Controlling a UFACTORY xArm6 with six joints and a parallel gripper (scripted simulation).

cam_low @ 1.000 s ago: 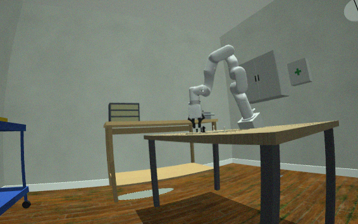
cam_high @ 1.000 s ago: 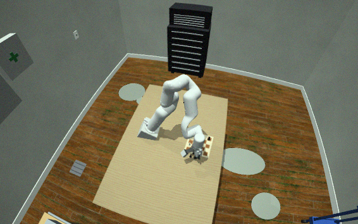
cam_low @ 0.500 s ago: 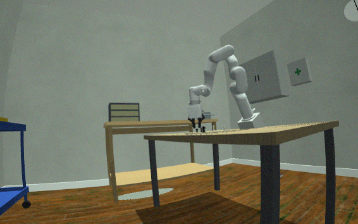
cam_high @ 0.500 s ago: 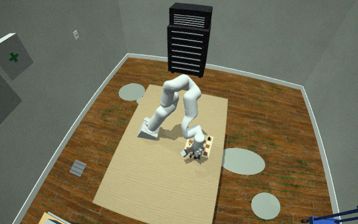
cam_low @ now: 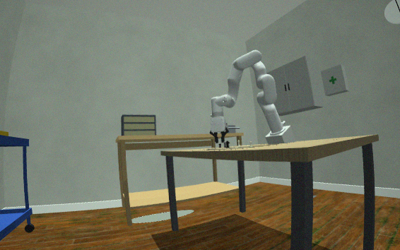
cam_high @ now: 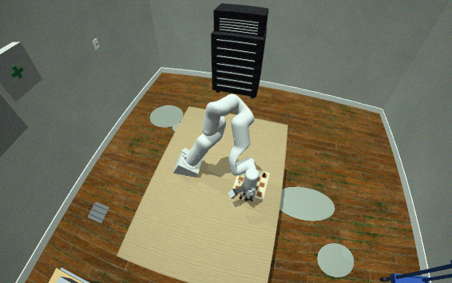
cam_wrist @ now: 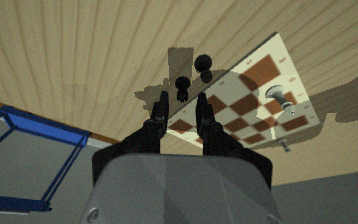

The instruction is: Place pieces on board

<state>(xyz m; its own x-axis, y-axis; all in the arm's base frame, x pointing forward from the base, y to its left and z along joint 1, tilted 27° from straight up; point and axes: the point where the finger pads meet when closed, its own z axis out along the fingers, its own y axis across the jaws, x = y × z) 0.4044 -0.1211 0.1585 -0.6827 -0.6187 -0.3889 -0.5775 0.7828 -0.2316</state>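
The black chess piece lies 40 mm below my hand. Also, from my hand: chessboard 140 mm to the left, 60 mm below; then white pawn 40 mm behind, 280 mm to the left, 50 mm below.
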